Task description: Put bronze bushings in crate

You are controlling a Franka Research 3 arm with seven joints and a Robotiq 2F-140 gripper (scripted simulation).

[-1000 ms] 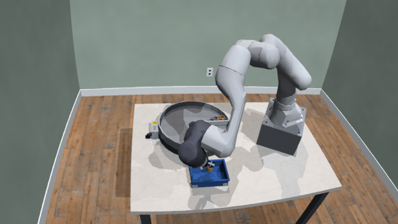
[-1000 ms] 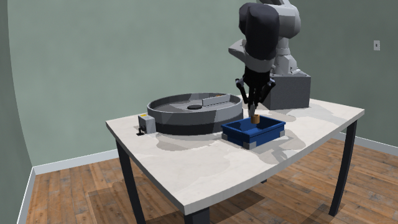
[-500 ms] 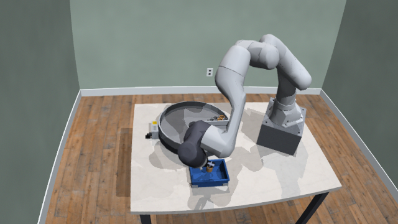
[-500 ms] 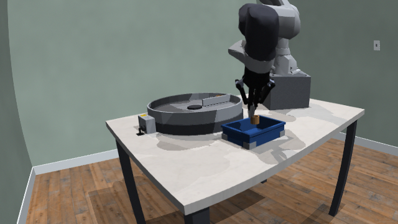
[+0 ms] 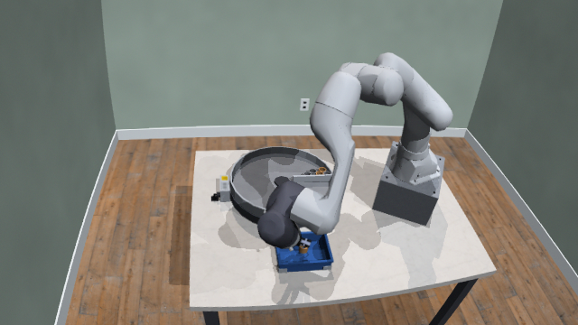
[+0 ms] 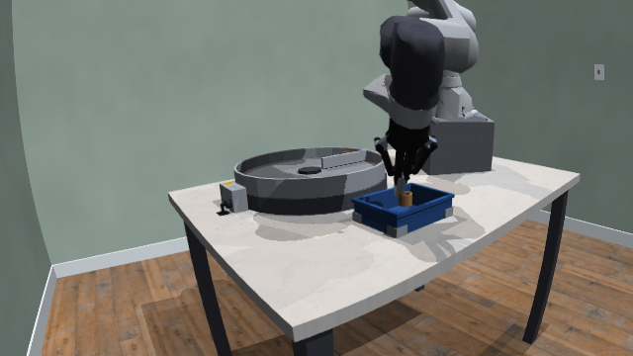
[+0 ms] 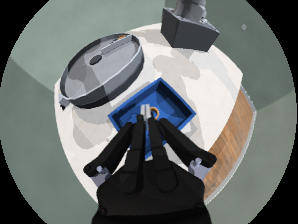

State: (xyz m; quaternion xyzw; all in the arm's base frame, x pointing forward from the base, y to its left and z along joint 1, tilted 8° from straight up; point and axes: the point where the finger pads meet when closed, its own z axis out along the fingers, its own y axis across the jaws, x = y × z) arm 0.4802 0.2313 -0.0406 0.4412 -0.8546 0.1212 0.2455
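Now: the blue crate 60 mm below my hand and 20 mm behind it.
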